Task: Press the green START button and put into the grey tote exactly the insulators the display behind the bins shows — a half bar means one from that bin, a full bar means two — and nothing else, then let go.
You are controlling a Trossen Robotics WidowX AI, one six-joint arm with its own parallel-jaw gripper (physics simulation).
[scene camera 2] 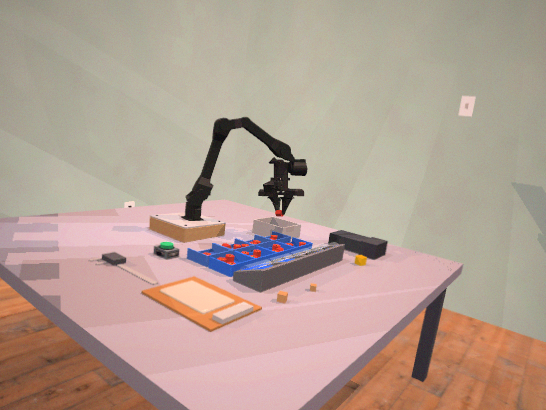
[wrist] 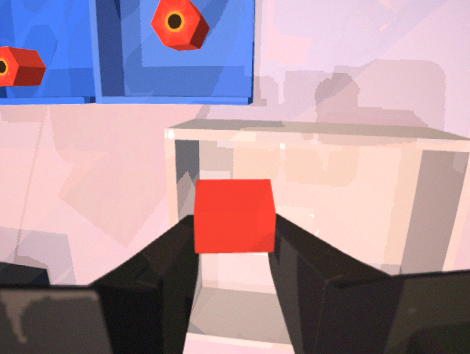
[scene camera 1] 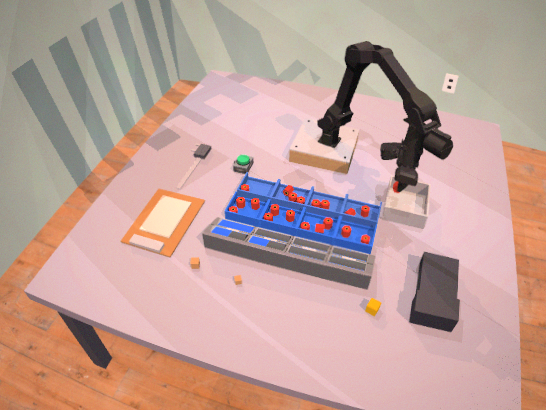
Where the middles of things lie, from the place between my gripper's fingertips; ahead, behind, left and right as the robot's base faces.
Labels:
My gripper is now 7 cm above the grey tote [scene camera 1: 410, 207], 4 cm past it and 3 cm to the right of it. The rest, counted from my hand: dark box [scene camera 1: 435, 304] (24 cm ahead, 20 cm to the left, 7 cm below).

